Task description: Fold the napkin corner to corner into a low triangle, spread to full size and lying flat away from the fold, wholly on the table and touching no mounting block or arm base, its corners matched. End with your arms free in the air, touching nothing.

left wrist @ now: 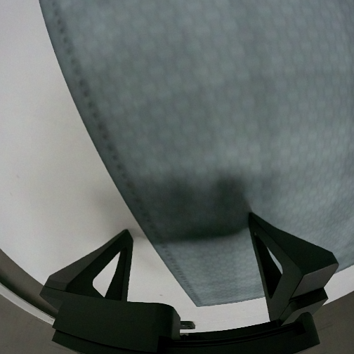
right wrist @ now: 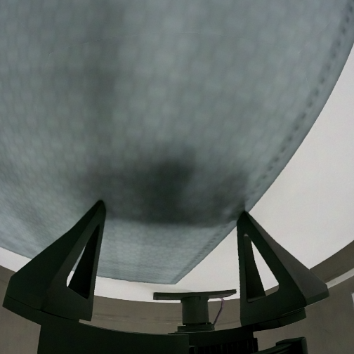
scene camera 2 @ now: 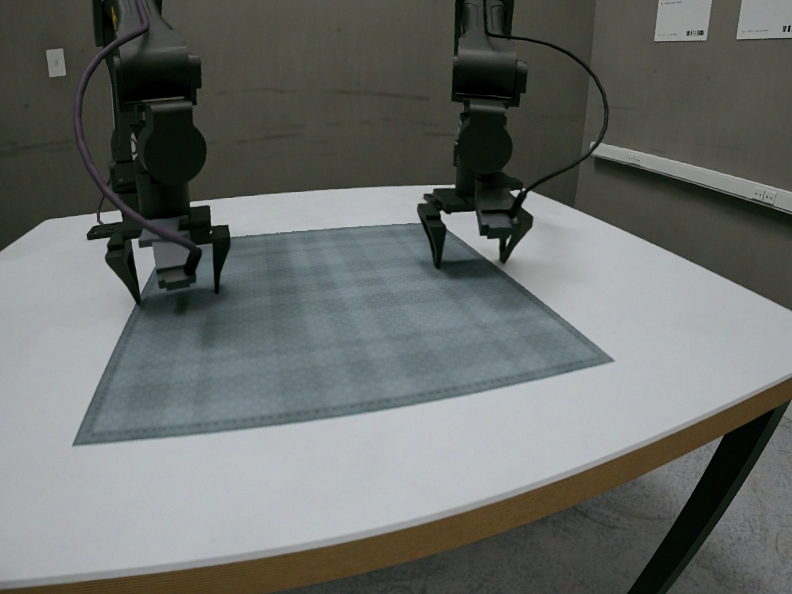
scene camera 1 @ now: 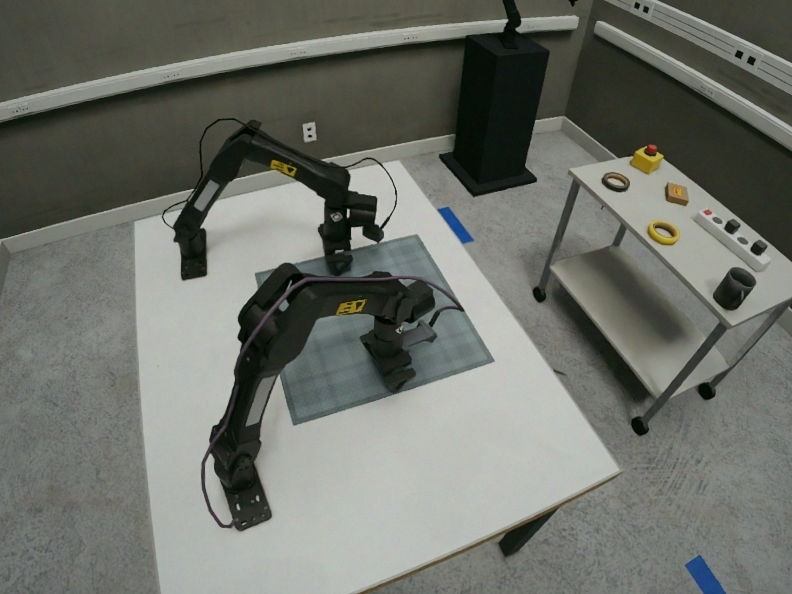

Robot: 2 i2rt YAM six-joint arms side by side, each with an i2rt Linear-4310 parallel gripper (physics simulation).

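Note:
The blue-grey plaid napkin (scene camera 1: 447, 335) (scene camera 2: 351, 319) (left wrist: 225, 100) (right wrist: 175, 90) lies flat and unfolded, its four edges spread. My left gripper (scene camera 1: 339, 263) (scene camera 2: 470, 263) (left wrist: 187, 228) is open and low over the napkin's side edge, at the right of the napkin in scene camera 2. One finger is over the cloth and one beyond the edge. My right gripper (scene camera 1: 397, 381) (scene camera 2: 178, 299) (right wrist: 174, 212) is open and low over the opposite side edge, with one fingertip right at that edge. Neither holds cloth. Whether the fingertips touch the cloth I cannot tell.
The white table (scene camera 1: 415, 479) (scene camera 2: 319, 492) carries the napkin. One arm's base plate (scene camera 1: 193, 267) is at the table's upper left in scene camera 1, the other base plate (scene camera 1: 249, 509) at its lower left. A wheeled cart (scene camera 1: 614, 306) and a black pedestal (scene camera 1: 495, 115) stand beyond the table.

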